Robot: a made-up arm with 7 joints.
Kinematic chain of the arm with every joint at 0, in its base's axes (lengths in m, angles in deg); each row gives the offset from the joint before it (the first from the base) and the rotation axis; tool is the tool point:
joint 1: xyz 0 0 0.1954 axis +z
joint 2: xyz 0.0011 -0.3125 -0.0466 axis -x
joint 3: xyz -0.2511 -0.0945 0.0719 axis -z
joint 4: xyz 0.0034 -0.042 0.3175 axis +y
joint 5: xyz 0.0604 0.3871 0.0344 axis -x
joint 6: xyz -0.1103 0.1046 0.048 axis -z
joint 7: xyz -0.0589 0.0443 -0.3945 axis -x
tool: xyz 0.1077 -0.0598 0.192
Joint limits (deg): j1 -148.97..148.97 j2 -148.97..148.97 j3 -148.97..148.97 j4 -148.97..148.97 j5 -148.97..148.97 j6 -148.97..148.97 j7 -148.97..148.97
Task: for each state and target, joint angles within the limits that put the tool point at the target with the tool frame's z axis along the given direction. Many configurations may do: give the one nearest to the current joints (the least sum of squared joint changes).
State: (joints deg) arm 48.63 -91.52 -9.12 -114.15 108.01 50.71 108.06
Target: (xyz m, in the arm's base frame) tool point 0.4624 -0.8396 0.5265 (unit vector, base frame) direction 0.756 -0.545 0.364
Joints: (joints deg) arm 36.49 -64.64 -23.84 -132.70 65.91 38.27 118.95
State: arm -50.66 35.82 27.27 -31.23 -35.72 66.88 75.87
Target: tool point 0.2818 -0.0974 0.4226 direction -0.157 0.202 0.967
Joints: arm -41.70 48.80 64.07 -24.10 -71.47 74.09 50.86
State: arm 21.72 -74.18 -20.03 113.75 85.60 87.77 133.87
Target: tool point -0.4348 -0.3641 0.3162 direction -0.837 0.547 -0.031
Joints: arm -14.03 -44.27 4.10 148.97 124.54 81.19 73.91
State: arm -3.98 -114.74 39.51 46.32 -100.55 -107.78 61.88
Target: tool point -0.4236 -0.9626 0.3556 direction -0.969 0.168 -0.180
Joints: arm -18.00 -107.21 24.91 38.74 -96.43 -112.19 55.46
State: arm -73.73 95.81 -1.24 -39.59 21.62 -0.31 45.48
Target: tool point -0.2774 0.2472 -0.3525 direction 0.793 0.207 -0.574
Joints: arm -78.16 115.86 -7.17 -3.83 -8.31 8.65 17.90
